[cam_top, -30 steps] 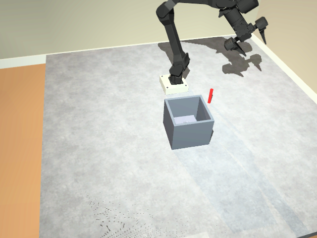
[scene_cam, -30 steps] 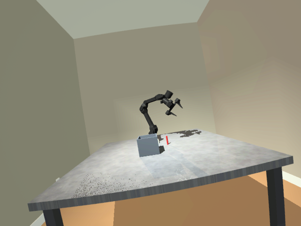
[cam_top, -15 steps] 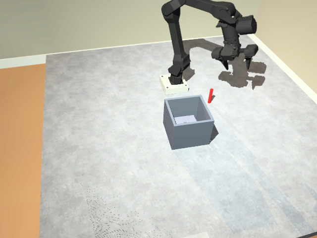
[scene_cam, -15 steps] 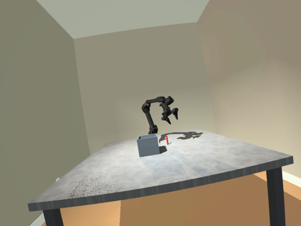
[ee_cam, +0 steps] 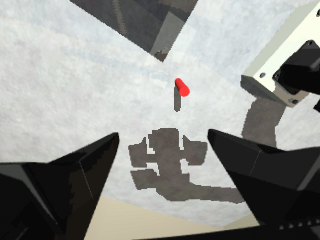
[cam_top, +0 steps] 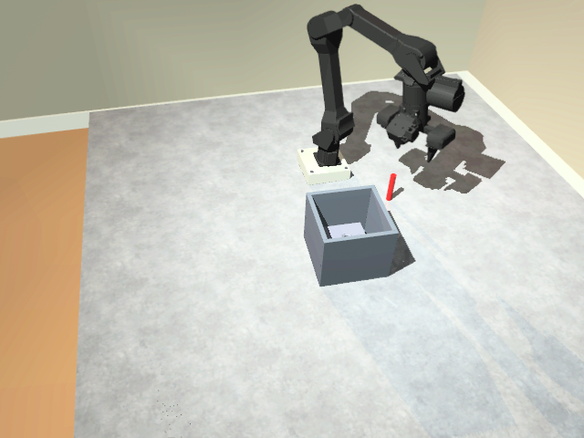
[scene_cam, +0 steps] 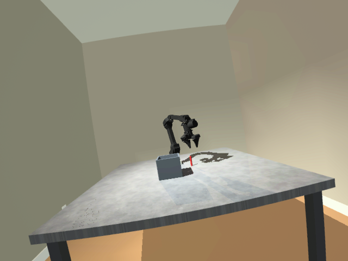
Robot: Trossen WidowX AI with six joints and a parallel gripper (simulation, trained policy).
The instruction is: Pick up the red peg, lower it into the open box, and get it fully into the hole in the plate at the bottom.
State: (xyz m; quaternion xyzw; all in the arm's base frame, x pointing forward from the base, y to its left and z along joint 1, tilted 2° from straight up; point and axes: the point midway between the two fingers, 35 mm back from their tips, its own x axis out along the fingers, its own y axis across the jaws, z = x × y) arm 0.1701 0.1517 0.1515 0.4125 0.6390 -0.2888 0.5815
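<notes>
Now: the red peg 1 cm behind my gripper tip, 4 cm to the right of it and 11 cm below it. The rest, counted from my gripper tip: plate: 16 cm ahead, 21 cm to the right, 10 cm below.
</notes>
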